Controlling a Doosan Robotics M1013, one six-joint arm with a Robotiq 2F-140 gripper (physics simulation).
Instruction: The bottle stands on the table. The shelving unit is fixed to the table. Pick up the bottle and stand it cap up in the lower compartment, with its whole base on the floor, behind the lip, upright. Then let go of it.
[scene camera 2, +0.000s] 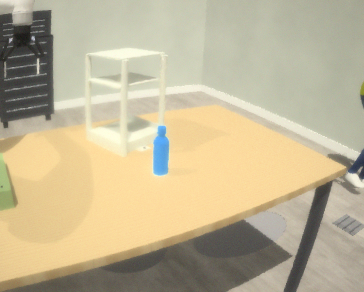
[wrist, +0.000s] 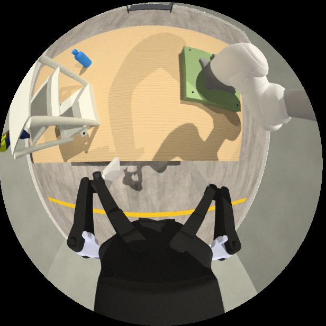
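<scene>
Through the wrist view I see my gripper (wrist: 155, 166). Scene camera 2 gives me a cream shelving unit (scene camera 2: 131, 133).
</scene>
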